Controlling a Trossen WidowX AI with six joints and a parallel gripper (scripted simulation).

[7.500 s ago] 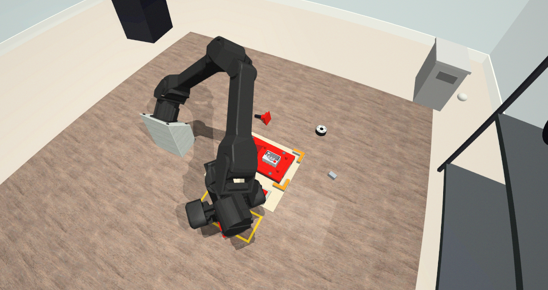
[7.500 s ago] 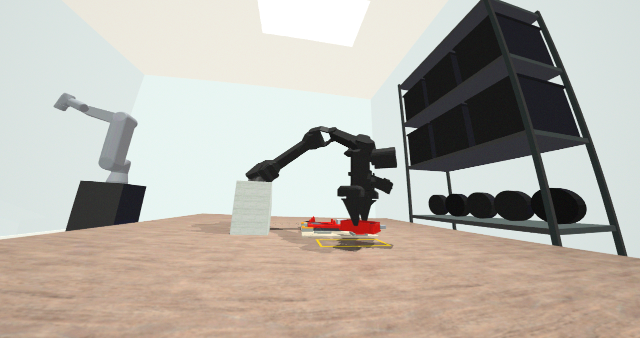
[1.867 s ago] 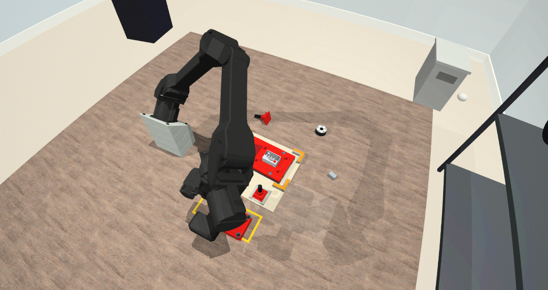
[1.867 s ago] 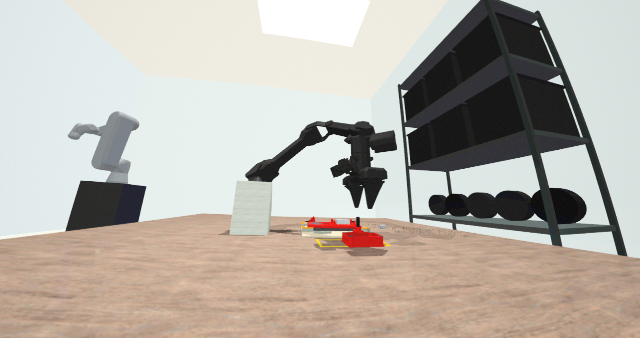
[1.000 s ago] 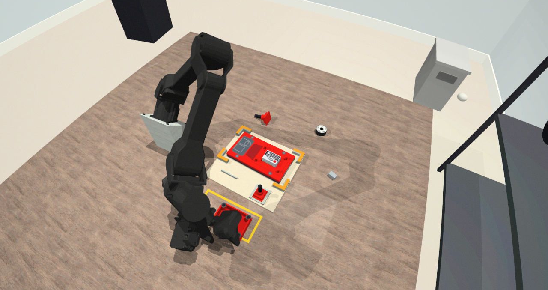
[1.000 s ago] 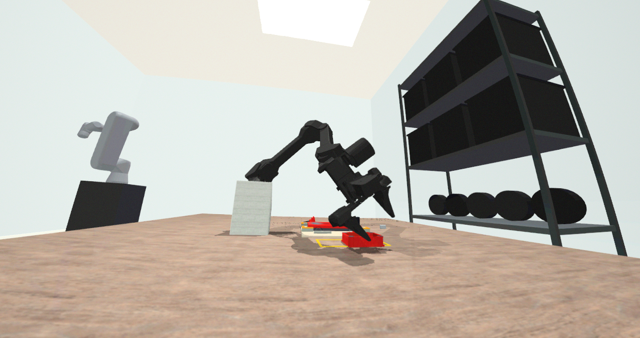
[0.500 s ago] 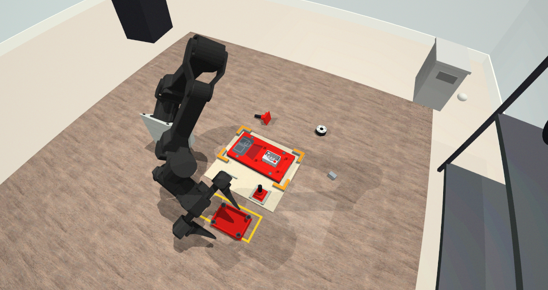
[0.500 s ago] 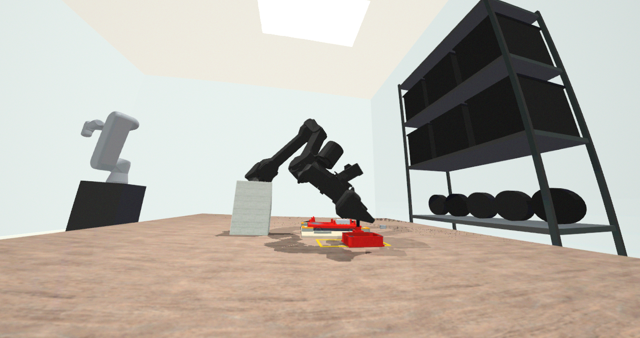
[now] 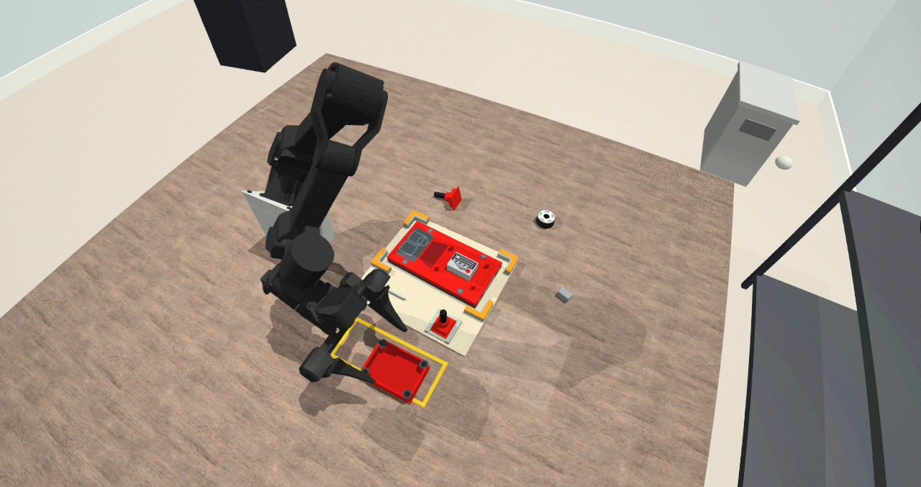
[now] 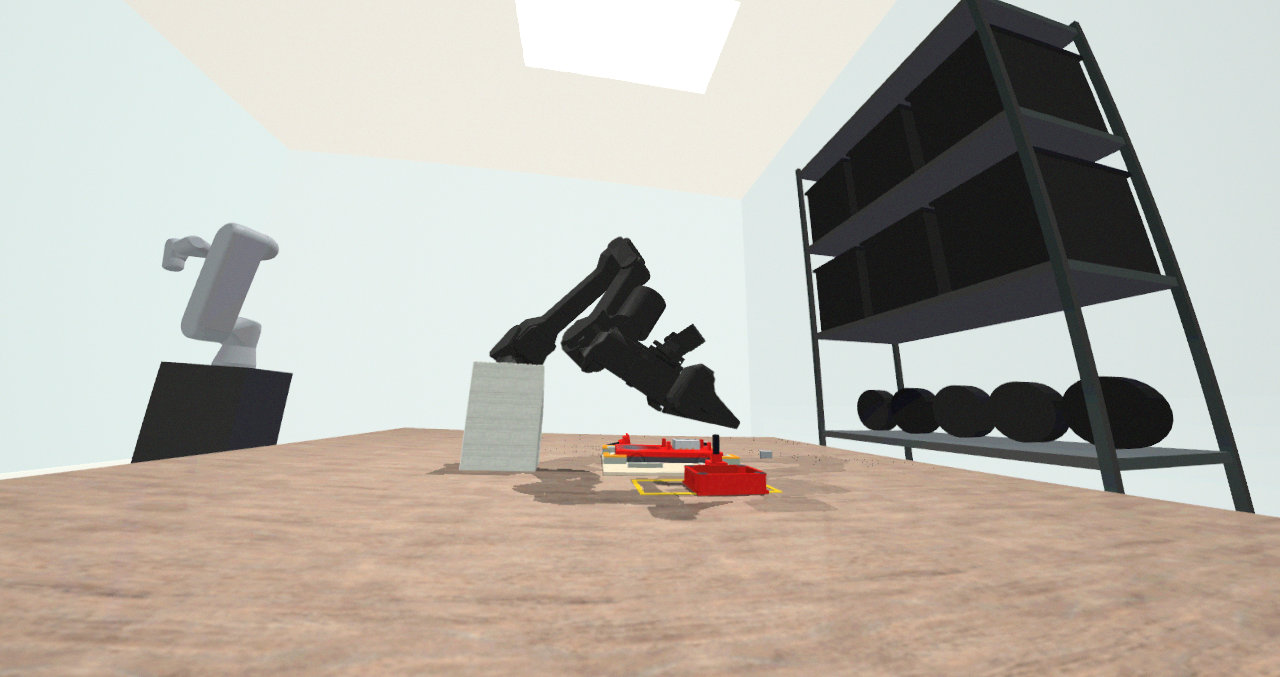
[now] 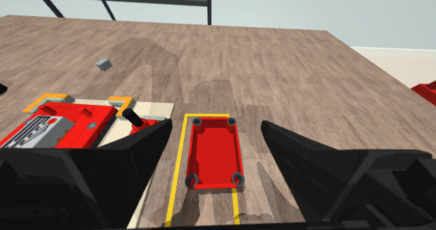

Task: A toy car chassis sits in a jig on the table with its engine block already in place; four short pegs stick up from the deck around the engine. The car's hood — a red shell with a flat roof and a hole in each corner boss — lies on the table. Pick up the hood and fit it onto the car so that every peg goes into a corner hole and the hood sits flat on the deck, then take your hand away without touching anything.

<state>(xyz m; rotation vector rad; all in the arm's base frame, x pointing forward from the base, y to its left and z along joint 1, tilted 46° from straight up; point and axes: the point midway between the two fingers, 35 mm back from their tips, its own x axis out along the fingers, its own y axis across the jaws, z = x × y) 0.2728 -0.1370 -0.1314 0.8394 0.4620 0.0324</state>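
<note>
My gripper tip is 80 mm above the red hood. Also, from my gripper tip: grey engine block 230 mm to the left, 60 mm below, 50 mm ahead; then black-and-white wheel 410 mm to the left, 180 mm ahead, 80 mm below.
</note>
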